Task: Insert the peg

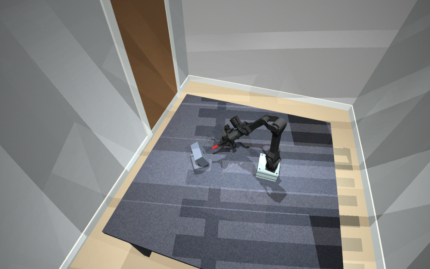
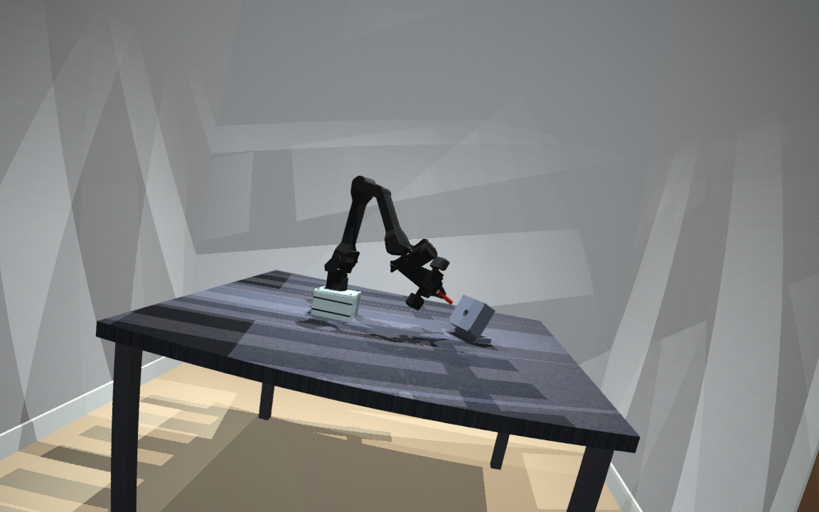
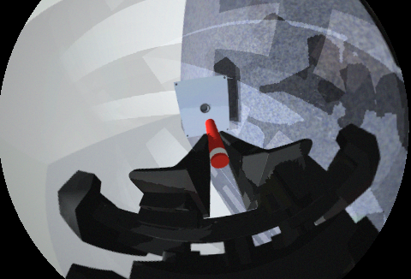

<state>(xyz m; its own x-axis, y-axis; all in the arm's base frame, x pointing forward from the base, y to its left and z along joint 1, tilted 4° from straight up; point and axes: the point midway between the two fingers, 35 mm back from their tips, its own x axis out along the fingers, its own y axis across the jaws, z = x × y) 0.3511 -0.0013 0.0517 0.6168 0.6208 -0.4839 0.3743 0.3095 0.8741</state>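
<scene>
My gripper tip is 90 mm short of the grey sloped panel, 80 mm to the right of it and 60 mm above it. Round my gripper tip: red round peg: 10 mm to the right, 10 mm behind, 10 mm above.
</scene>
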